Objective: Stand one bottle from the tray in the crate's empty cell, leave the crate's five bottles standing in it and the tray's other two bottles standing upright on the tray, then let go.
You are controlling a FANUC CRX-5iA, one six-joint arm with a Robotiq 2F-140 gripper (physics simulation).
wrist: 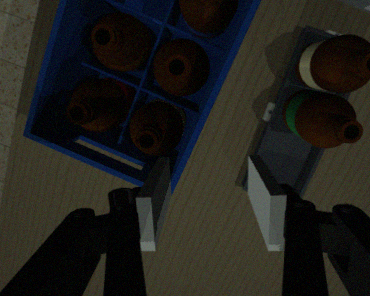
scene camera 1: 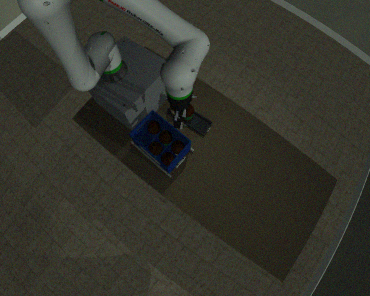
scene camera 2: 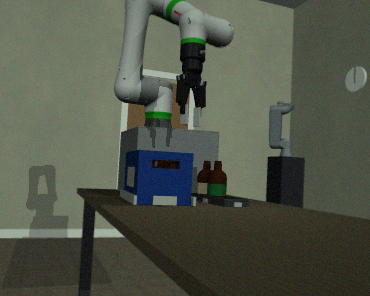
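Where they show: gripper, fingertip midpoint: (wrist: 208,175) (scene camera 1: 180,122) (scene camera 2: 190,125); arm's base, origin of the base link: (scene camera 1: 114,71).
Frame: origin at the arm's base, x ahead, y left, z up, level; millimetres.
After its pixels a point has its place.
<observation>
The blue crate (scene camera 1: 150,154) @[y -199, x 425, z -136 mm] (scene camera 2: 165,185) @[y -108, x 543, z -228 mm] (wrist: 215,90) @[y -17, x 412, z -117 mm] holds five brown bottles, one of them (wrist: 181,67) @[y -59, x 404, z -129 mm] in a middle cell. Its empty cell (wrist: 145,7) @[y -156, x 343, z -284 mm] shows partly at the top of the wrist view. A green-label bottle (scene camera 1: 189,111) @[y 132, x 419, z -175 mm] (scene camera 2: 217,184) @[y 130, x 431, z -222 mm] (wrist: 325,120) @[y 127, x 396, z -169 mm] and a cream-label bottle (scene camera 2: 204,184) @[y 109, x 353, z -227 mm] (wrist: 337,62) @[y 108, x 329, z -172 mm] stand side by side on the dark tray (scene camera 1: 204,126) @[y 157, x 522, z -287 mm] (scene camera 2: 235,202) @[y 143, x 560, z -277 mm] (wrist: 282,150) @[y 140, x 470, z -287 mm]; the tray's near end is bare. The third bottle does not show in any view. My gripper (scene camera 1: 178,121) @[y -4, x 465, z -13 mm] (scene camera 2: 190,119) @[y -4, x 465, z -13 mm] (wrist: 208,175) @[y -4, x 465, z -13 mm] is open and empty, high above the gap between crate and tray.
The crate and tray stand on the brown table (scene camera 1: 250,190) @[y 16, x 974, z -292 mm] (scene camera 2: 280,240) @[y -64, x 1141, z -292 mm] (wrist: 225,130) @[y 37, x 476, z -292 mm], beside the grey base block (scene camera 1: 140,65) @[y 113, x 92, z 2 mm] (scene camera 2: 205,142) @[y 159, x 222, z -50 mm] that carries the arm. A second small robot (scene camera 2: 276,130) stands on a dark pedestal (scene camera 2: 285,180) in the background.
</observation>
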